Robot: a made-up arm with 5 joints. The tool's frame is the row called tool.
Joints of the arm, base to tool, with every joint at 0 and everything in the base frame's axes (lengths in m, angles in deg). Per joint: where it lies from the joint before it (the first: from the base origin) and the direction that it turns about. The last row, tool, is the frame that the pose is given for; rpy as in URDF.
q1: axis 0 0 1 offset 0.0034 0.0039 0.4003
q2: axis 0 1 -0.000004 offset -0.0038 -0.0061 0.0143
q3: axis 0 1 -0.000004 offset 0.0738 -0.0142 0.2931
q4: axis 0 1 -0.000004 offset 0.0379 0.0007 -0.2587
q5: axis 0 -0.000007 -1 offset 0.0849 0.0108 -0.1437
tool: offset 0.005 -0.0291 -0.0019 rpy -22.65 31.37 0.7
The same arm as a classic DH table. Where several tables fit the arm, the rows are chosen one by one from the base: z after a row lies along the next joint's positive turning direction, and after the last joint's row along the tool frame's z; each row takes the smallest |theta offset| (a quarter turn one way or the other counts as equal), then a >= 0, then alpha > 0; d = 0 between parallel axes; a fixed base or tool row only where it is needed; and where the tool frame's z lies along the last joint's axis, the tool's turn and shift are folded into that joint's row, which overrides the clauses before.
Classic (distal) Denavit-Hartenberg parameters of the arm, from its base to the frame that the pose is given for. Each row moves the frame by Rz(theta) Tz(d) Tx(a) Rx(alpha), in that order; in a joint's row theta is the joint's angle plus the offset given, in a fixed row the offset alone. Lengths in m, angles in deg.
base (fixed): d 0; theta_offset 48.92; a 0.0052; alpha 0
q1: d 0.4146; theta_offset -48.92; a -0.0038; alpha -90
q2: d 0; theta_offset -75.87; a 0.3022; alpha 0
q3: d 0; theta_offset -22.47; a -0.2615; alpha 0
q4: d -0.0088; theta_offset -81.67; a -0.0849; alpha 90
q5: d 0.1269; theta_offset 50.58; a -0.0257; alpha -142
tool (fixed): d -0.0237; theta_offset -122.28; a 0; alpha 0

